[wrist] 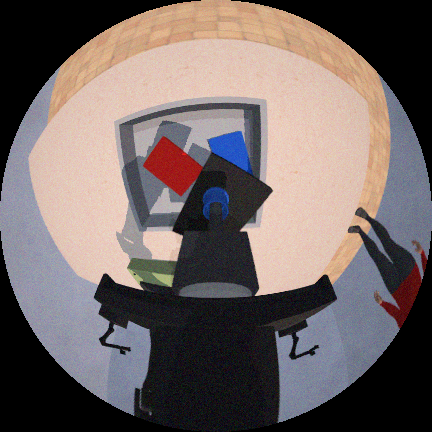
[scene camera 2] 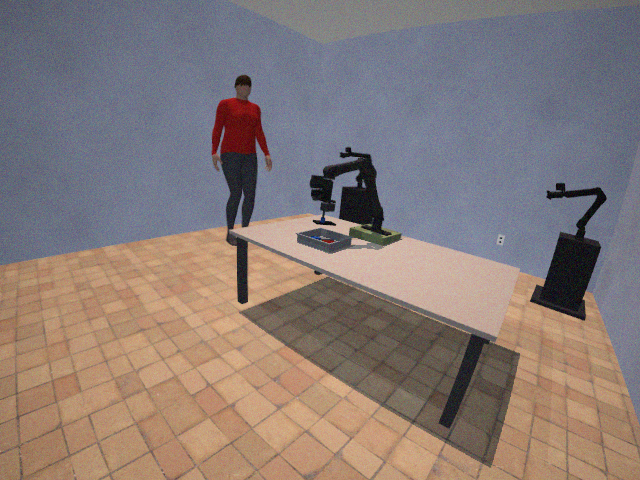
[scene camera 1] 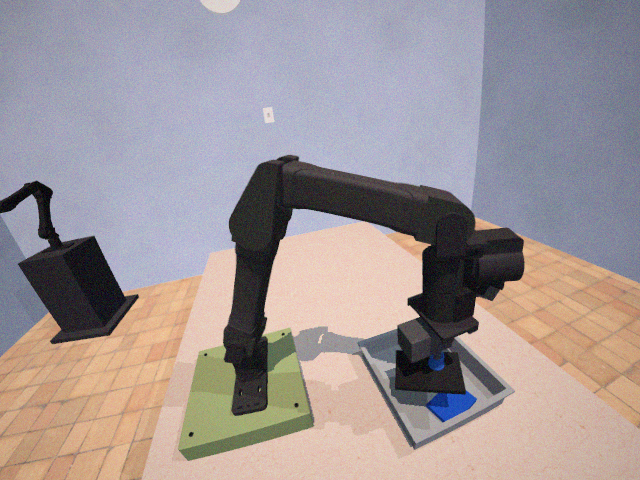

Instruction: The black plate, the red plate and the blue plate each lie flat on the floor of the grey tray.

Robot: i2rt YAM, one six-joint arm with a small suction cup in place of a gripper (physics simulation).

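Pixels of known places: hand, tool point: (wrist: 215,193) (scene camera 2: 322,224) (scene camera 1: 436,367); arm's base, link origin: (wrist: 168,290) (scene camera 2: 375,230) (scene camera 1: 252,372).
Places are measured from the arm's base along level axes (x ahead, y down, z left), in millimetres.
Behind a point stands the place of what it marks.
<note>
My gripper, a blue suction cup (scene camera 1: 436,362) (scene camera 2: 323,220) (wrist: 216,204) {x 363, y -55, z -134 mm}, is shut on the black plate (scene camera 1: 426,381) {x 328, y -62, z -159 mm} (scene camera 2: 330,223) {x 330, y -62, z -100 mm} (wrist: 245,187) {x 378, y -66, z -167 mm} and holds it roughly level above the grey tray (scene camera 1: 444,429) {x 337, y -1, z -218 mm} (scene camera 2: 316,245) {x 481, y 31, z -50 mm} (wrist: 264,135) {x 443, y -2, z -203 mm}. The blue plate (scene camera 1: 452,405) {x 393, y 35, z -169 mm} (scene camera 2: 315,237) {x 372, y 35, z -171 mm} (wrist: 231,145) {x 418, y 35, z -159 mm} lies in the tray, partly hidden by the black plate. The red plate (scene camera 2: 328,241) {x 361, y 35, z -75 mm} (wrist: 172,166) {x 377, y 35, z -57 mm} lies in the tray apart from the blue one; it is hidden in the first scene view. In the wrist view the black plate overlaps the edges of both.
The arm stands on a green base block (scene camera 1: 217,413) {x -68, y 0, z -86 mm} (scene camera 2: 377,236) {x 100, y 1, z 81 mm} (wrist: 150,267) {x 104, y 15, z 39 mm} beside the tray on the table (scene camera 1: 361,459) {x 190, y 48, z -205 mm} (scene camera 2: 423,279) {x 362, y 48, z 527 mm} (wrist: 320,150) {x 450, y 48, z -362 mm}. A person in a red top (scene camera 2: 240,126) stands behind the table. Another arm on a black pedestal (scene camera 1: 77,289) (scene camera 2: 568,268) stands away from the table.
</note>
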